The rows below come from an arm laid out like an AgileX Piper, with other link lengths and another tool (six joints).
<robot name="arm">
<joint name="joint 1" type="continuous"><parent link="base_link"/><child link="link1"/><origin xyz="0 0 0.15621"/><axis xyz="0 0 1"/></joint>
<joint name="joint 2" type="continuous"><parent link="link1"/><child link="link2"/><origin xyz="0 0 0" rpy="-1.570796 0 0"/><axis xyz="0 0 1"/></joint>
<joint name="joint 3" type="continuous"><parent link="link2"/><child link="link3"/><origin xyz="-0.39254 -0.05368 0" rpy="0 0 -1.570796"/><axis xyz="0 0 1"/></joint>
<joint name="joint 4" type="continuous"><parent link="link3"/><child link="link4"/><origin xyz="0.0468 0.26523 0" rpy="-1.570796 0 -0.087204"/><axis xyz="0 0 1"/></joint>
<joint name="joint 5" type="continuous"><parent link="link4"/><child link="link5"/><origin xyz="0 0 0" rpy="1.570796 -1.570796 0"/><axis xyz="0 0 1"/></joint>
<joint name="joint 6" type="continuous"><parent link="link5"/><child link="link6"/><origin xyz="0.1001 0 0" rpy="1.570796 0 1.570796"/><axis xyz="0 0 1"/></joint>
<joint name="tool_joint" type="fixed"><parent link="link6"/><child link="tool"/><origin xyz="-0.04 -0.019 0.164" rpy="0 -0.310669 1.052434"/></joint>
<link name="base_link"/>
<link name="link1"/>
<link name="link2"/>
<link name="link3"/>
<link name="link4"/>
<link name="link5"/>
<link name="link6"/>
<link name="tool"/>
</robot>
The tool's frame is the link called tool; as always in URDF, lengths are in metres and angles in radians. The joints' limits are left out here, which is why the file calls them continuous.
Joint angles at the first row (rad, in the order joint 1, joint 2, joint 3, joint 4, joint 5, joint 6):
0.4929, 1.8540, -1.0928, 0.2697, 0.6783, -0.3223
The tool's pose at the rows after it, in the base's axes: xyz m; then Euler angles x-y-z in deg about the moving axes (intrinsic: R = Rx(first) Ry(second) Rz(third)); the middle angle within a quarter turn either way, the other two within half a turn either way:
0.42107 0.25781 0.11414 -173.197 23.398 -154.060
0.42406 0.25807 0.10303 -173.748 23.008 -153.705
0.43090 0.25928 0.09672 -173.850 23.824 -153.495
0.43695 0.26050 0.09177 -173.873 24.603 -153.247
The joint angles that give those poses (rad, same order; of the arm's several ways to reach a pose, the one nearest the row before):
0.4929, 1.8788, -1.0968, 0.2643, 0.6592, -0.3186
0.4929, 1.9042, -1.0968, 0.2637, 0.6427, -0.3165
0.4929, 1.9227, -1.0968, 0.2619, 0.6112, -0.3165
0.4929, 1.9379, -1.0968, 0.2619, 0.5828, -0.3165

